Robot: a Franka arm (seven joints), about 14 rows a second.
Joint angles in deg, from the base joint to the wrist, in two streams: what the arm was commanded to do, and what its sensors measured. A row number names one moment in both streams.
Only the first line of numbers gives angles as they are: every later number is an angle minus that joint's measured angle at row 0.
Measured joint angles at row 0: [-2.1, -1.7, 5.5, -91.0, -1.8, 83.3, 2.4]
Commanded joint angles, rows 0 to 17: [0.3, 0.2, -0.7, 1.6, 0.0, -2.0, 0.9]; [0.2, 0.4, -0.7, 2.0, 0.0, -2.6, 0.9]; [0.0, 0.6, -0.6, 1.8, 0.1, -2.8, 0.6]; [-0.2, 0.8, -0.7, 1.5, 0.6, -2.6, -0.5]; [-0.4, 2.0, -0.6, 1.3, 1.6, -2.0, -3.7]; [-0.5, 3.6, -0.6, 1.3, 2.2, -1.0, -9.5]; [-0.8, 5.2, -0.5, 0.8, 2.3, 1.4, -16.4]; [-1.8, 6.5, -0.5, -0.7, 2.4, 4.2, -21.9]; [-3.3, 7.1, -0.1, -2.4, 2.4, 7.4, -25.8]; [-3.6, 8.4, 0.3, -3.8, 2.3, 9.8, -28.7]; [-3.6, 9.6, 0.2, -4.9, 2.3, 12.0, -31.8]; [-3.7, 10.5, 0.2, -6.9, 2.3, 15.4, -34.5]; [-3.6, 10.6, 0.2, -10.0, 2.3, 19.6, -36.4]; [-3.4, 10.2, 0.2, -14.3, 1.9, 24.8, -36.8]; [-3.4, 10.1, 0.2, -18.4, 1.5, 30.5, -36.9]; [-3.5, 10.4, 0.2, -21.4, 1.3, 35.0, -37.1]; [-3.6, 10.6, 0.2, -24.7, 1.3, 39.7, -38.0]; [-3.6, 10.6, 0.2, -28.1, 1.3, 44.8, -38.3]
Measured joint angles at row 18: [-3.1, 12.3, -0.1, -21.3, 1.4, 37.3, -36.5]
